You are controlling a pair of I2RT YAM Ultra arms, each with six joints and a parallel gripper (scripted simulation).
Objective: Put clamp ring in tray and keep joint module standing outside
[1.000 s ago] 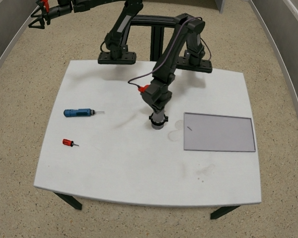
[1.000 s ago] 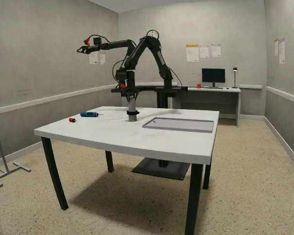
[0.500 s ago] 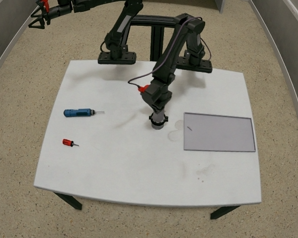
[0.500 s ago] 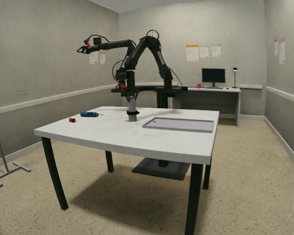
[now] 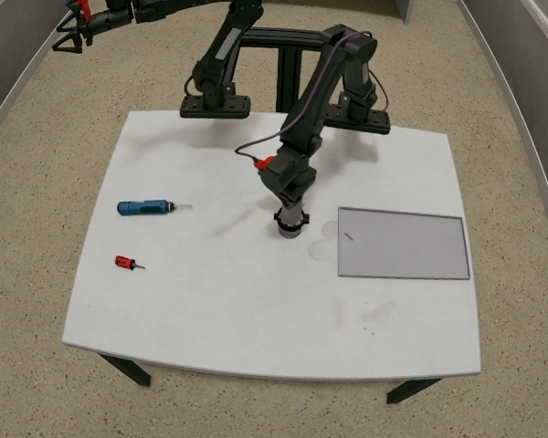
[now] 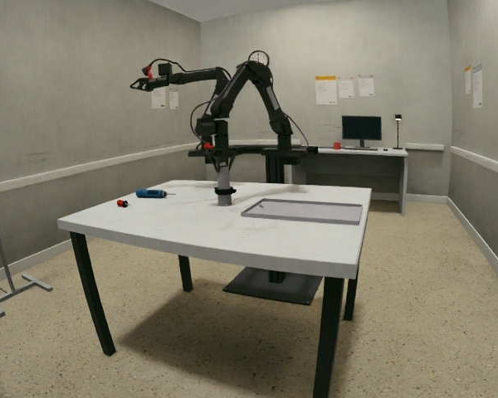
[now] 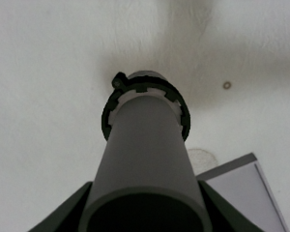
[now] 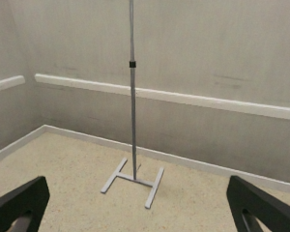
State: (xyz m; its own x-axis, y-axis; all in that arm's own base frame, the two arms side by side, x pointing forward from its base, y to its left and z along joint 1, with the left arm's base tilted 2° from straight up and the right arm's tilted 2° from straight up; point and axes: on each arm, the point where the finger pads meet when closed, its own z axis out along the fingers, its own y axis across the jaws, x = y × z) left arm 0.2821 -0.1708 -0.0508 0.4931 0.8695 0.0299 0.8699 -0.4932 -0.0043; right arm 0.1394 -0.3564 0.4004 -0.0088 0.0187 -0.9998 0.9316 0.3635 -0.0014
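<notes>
My left hand is 10 mm short of the grey link tube and 40 mm above it. The rest, counted from my left hand: grey joint module 120 mm below; then small grey pin 10 mm ahead, 160 mm to the left, 140 mm below; then black clamp ring 80 mm below.
</notes>
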